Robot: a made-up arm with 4 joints. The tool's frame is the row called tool. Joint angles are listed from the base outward. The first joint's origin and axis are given. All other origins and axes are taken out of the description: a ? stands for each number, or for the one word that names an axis. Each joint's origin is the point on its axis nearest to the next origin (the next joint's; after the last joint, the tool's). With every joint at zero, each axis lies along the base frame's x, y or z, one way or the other. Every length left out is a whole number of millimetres.
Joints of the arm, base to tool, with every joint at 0 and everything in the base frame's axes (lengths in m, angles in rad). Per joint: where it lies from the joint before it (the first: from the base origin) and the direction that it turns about. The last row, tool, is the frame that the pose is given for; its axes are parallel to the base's.
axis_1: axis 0 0 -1 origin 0 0 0.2
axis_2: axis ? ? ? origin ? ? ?
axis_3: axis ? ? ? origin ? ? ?
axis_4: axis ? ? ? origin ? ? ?
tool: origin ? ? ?
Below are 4 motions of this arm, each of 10 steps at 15 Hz.
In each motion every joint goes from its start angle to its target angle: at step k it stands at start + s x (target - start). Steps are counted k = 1, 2, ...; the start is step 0. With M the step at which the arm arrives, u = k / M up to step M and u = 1 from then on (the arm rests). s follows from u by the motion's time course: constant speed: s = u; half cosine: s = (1 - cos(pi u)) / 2; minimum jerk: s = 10 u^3 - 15 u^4 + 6 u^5.
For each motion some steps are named. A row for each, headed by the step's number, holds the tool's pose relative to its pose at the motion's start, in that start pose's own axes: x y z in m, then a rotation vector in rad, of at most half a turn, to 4 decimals.
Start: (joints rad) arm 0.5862 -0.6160 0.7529 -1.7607
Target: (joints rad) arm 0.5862 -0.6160 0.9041 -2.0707
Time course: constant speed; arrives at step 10
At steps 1, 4, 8, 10:
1: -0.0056 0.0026 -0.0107 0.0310 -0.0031 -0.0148
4: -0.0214 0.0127 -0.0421 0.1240 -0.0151 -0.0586
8: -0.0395 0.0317 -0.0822 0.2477 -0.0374 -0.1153
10: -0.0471 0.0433 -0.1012 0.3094 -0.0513 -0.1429

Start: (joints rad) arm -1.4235 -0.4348 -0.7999 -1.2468
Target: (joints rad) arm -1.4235 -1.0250 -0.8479 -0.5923
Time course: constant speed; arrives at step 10
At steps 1, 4, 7, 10:
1: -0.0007 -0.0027 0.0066 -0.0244 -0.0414 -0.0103
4: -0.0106 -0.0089 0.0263 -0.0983 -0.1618 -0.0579
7: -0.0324 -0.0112 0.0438 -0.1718 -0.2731 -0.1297
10: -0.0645 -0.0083 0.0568 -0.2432 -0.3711 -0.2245

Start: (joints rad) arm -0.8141 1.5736 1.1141 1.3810
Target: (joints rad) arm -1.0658 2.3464 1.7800 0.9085
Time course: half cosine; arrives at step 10
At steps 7, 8, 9, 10:
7: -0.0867 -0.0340 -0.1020 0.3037 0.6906 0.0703
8: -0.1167 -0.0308 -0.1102 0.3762 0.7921 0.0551
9: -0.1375 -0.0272 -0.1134 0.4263 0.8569 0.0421
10: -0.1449 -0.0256 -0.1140 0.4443 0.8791 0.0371

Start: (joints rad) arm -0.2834 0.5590 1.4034 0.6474
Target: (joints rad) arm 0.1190 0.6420 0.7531 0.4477
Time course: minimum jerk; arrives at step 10
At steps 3, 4, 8, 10:
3: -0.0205 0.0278 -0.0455 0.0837 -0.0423 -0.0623
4: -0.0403 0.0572 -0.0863 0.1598 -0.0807 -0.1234
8: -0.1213 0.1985 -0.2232 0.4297 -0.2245 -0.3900
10: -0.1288 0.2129 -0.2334 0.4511 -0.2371 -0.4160

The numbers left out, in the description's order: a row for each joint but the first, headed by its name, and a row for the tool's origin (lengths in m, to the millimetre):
axis_2: axis -1 0 0, xyz -0.05 -0.39 0
axis_3: axis 0 1 0, xyz 0 -0.03 -0.03
axis_4: axis -1 0 0, xyz 0.05 0 -0.05
tool: xyz 0 -0.35 -0.1

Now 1 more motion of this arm.
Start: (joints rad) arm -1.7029 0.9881 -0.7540 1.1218
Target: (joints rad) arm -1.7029 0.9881 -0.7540 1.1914
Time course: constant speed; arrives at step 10
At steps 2, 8, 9, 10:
2: 0.0000 -0.0014 0.0049 -0.0139 0.0000 0.0000
8: 0.0000 -0.0050 0.0196 -0.0557 0.0000 0.0000
9: 0.0000 -0.0056 0.0221 -0.0626 0.0000 0.0000
10: 0.0000 -0.0061 0.0246 -0.0696 0.0000 0.0000

